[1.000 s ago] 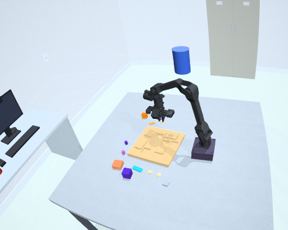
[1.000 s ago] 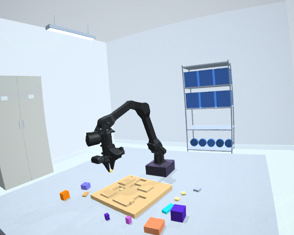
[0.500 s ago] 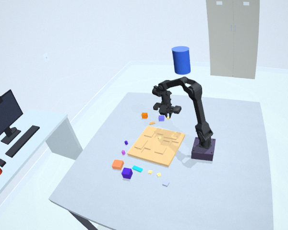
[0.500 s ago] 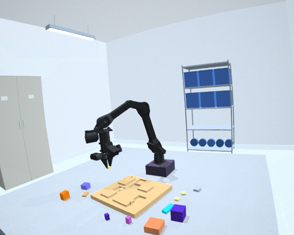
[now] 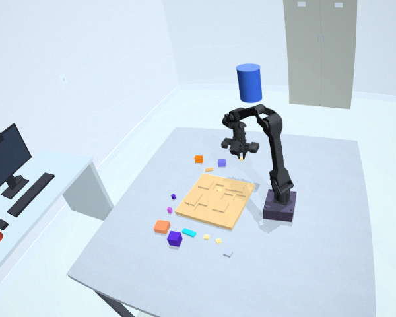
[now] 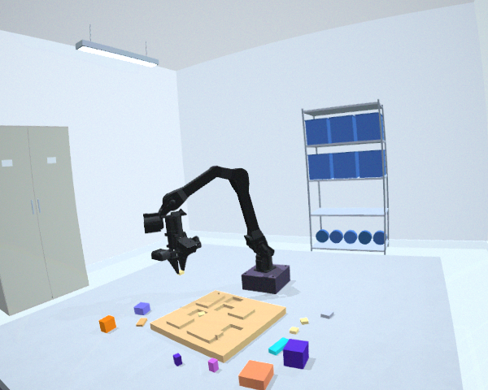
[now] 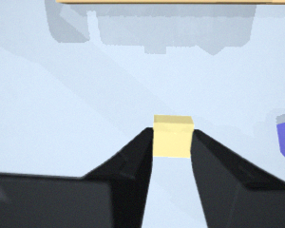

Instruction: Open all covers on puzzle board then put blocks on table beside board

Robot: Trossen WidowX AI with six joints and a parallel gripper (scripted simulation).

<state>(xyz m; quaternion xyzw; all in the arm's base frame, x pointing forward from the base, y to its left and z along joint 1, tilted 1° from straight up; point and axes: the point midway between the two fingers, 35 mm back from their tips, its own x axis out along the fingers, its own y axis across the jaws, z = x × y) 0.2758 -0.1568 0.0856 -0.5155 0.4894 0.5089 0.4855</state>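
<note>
My gripper tip is 210 mm to the right of the puzzle board, 90 mm above it and 50 mm short of it. From my gripper tip the other things lie so: purple block: 290 mm to the left, 250 mm ahead, 100 mm below; lilac block: 150 mm ahead, 100 mm below, 40 mm to the right; orange block: 290 mm ahead, 90 mm below, 20 mm to the right.
</note>
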